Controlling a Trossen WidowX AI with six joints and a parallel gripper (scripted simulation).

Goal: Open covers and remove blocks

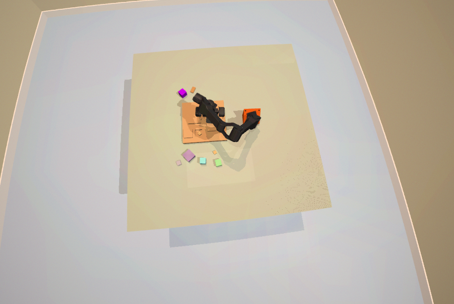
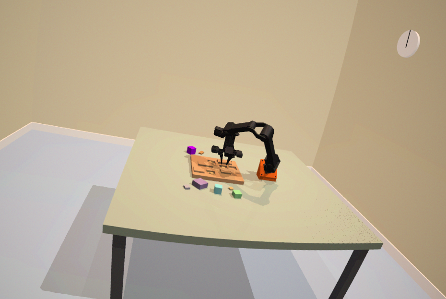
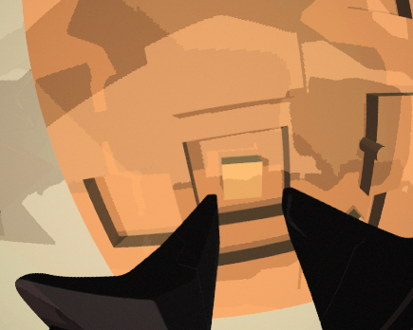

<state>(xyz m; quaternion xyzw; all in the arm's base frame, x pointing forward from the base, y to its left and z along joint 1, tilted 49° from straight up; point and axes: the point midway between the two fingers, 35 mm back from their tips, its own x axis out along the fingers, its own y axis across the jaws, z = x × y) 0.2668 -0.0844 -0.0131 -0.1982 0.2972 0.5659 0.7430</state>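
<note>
Now: the green block 320 mm to the left of my gripper tip, 30 mm below it and 10 mm ahead of it. Round my gripper tip: magenta cube 230 mm to the right, 160 mm ahead, 20 mm below; then mauve block 230 mm to the left, 190 mm ahead, 20 mm below; then flat orange block 250 mm to the right, 80 mm ahead, 30 mm below.
</note>
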